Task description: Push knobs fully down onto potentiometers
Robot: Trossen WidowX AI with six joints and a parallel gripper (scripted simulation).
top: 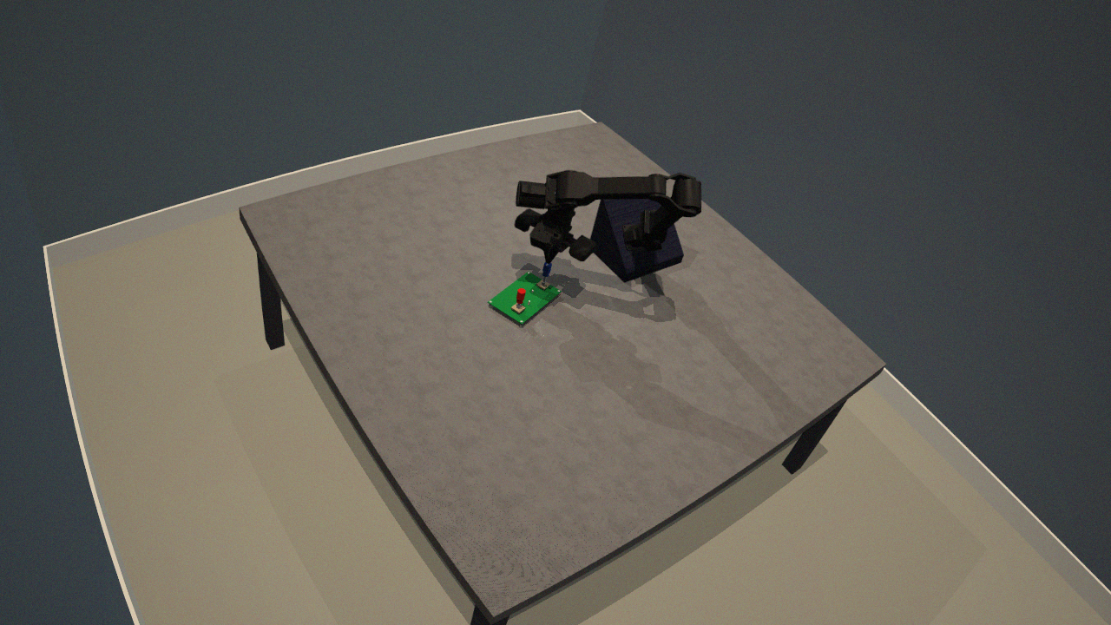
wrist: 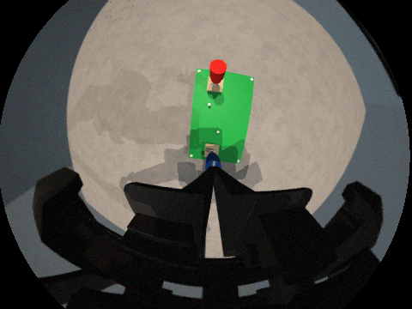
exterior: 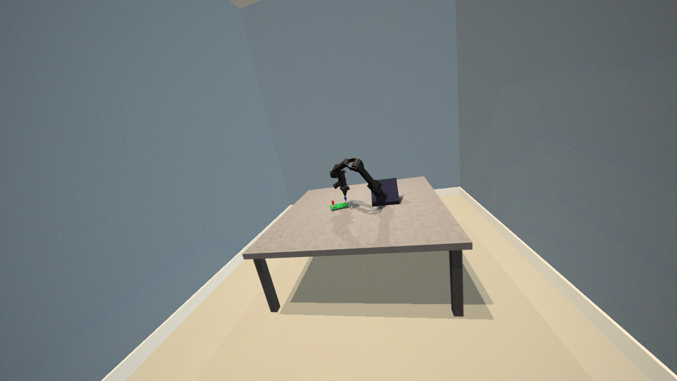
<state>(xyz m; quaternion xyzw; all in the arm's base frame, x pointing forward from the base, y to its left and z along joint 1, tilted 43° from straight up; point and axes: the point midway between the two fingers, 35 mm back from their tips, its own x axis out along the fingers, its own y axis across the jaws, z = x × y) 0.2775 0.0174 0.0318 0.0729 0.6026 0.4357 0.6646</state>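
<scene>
Now: gripper tip 2 cm above the blue knob. Round my gripper tip: red knob (10 cm ahead, 5 cm to the left, 3 cm below).
</scene>
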